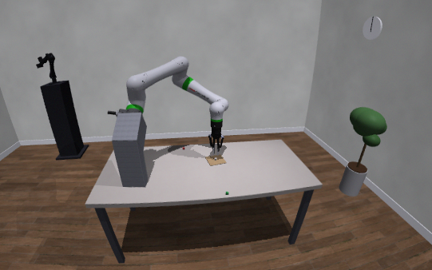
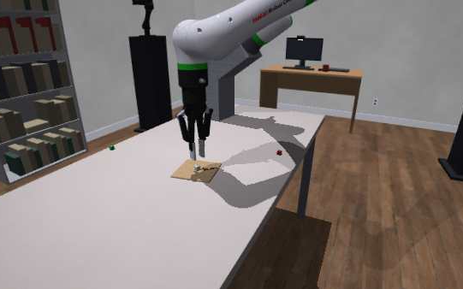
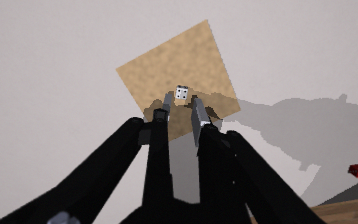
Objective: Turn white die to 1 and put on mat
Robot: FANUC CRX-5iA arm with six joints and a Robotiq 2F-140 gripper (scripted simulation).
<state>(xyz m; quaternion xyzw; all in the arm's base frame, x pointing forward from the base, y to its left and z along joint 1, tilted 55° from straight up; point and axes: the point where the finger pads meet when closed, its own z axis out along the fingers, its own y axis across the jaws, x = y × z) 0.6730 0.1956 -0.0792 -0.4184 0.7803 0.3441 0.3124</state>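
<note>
Right now the white die is 10 mm to the right of my hand and 70 mm below it. Round my hand: red die: 250 mm behind, 230 mm to the left, 80 mm below; then tan mat: 10 mm to the right, 80 mm below; then green die: 20 mm behind, 440 mm to the right, 80 mm below.
</note>
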